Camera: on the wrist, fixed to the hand. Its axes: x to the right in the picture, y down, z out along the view.
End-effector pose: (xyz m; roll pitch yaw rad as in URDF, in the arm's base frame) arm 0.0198 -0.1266 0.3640 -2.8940 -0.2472 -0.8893
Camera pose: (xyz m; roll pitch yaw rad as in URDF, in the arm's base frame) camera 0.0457 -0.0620 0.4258 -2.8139 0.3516 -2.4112
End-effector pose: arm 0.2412 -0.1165 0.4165 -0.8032 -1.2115 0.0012
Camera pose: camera 0.2174 -0.2059 0.4066 -1.2090 0.2662 0.9176
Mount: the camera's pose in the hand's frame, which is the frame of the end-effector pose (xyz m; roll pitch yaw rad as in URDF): -0.0177 -0.0757 -0.0512 0.0747 -0.1050 1.6108
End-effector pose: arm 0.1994 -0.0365 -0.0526 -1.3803 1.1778 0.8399
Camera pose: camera 0.2828 -0.0402 -0.0115 1.5313 0.3356 -2.6151
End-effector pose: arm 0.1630 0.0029 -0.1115 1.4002 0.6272 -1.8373
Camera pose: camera 0.2159 0.0540 -0.1686 1.5544 -0.9803 -1.7195
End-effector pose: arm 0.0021 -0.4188 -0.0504 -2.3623 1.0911 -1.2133
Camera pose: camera 0.0438 -0.4794 0.0067 1.9637 0.3272 2.6608
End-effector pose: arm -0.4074 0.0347 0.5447 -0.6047 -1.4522 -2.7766
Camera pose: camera -0.4372 0.1211 0.5272 -1.3874 0.0963 -1.6983
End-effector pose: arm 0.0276 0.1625 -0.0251 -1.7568 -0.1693 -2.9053
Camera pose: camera 0.0498 0.2052 0.0546 -2.0442 1.4183 2.8171
